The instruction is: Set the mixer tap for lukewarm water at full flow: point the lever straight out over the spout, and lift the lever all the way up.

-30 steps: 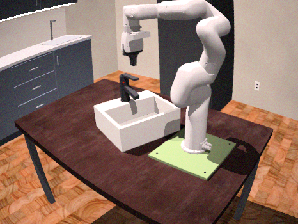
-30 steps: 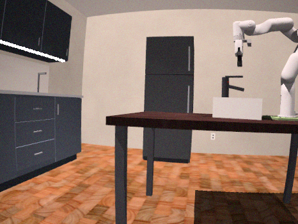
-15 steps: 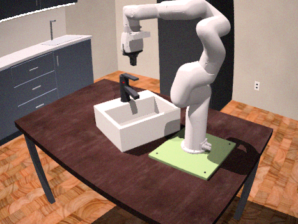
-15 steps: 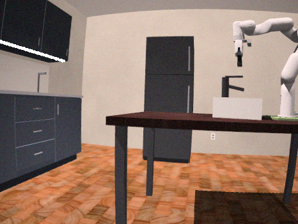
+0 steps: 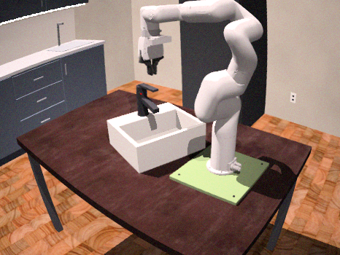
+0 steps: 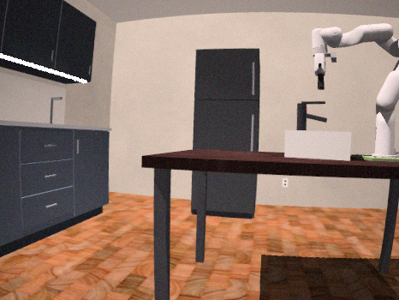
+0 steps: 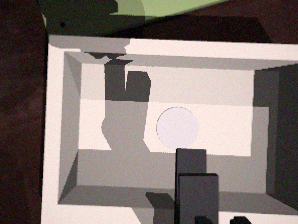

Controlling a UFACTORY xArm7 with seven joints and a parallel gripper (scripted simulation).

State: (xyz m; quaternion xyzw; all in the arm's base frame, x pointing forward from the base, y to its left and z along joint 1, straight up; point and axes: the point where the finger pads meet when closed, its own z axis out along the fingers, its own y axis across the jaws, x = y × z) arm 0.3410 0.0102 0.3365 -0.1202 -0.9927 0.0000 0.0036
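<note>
The lever is 9 cm below my hand, 4 cm ahead of it and 1 cm to the right of it. Round my hand: white sink basin: 32 cm below, 2 cm behind, 1 cm to the left; black mixer tap: 13 cm below, 6 cm ahead, 2 cm to the right.
</note>
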